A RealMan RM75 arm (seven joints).
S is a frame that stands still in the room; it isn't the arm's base.
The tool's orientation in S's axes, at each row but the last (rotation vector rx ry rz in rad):
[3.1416 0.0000 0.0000]
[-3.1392 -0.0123 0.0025]
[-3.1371 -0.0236 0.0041]
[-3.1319 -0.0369 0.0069]
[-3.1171 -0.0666 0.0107]
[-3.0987 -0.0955 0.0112]
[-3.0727 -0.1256 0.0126]
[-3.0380 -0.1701 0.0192]
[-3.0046 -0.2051 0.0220]
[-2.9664 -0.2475 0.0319]
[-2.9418 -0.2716 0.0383]
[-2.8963 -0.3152 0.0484]
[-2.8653 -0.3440 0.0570]
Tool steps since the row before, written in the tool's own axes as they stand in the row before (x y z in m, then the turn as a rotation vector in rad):
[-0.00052 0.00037 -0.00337 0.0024 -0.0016 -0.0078]
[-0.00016 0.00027 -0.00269 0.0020 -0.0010 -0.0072]
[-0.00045 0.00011 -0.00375 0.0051 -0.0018 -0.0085]
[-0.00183 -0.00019 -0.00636 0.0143 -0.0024 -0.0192]
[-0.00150 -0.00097 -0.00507 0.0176 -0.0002 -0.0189]
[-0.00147 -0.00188 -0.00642 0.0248 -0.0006 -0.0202]
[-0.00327 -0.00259 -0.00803 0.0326 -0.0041 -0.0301]
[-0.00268 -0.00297 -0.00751 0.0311 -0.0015 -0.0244]
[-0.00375 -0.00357 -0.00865 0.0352 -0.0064 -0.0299]
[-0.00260 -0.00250 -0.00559 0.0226 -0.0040 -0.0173]
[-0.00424 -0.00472 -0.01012 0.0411 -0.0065 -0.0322]
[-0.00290 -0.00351 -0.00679 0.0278 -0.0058 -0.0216]
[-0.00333 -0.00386 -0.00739 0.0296 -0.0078 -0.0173]
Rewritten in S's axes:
[-0.00052 -0.00037 0.00337 0.0024 0.0016 0.0078]
[-0.00015 -0.00028 0.00269 0.0020 0.0010 0.0072]
[-0.00044 -0.00013 0.00375 0.0051 0.0018 0.0085]
[-0.00181 0.00009 0.00637 0.0143 0.0026 0.0192]
[-0.00150 0.00078 0.00510 0.0177 0.0005 0.0188]
[-0.00153 0.00152 0.00650 0.0249 0.0013 0.0201]
[-0.00338 0.00178 0.00820 0.0325 0.0048 0.0301]
[-0.00286 0.00190 0.00779 0.0312 0.0026 0.0242]
[-0.00399 0.00189 0.00906 0.0347 0.0072 0.0303]
[-0.00278 0.00110 0.00595 0.0222 0.0049 0.0176]
[-0.00458 0.00193 0.01086 0.0406 0.0079 0.0325]
[-0.00318 0.00121 0.00743 0.0272 0.0067 0.0221]
[-0.00361 0.00102 0.00816 0.0282 0.0101 0.0185]

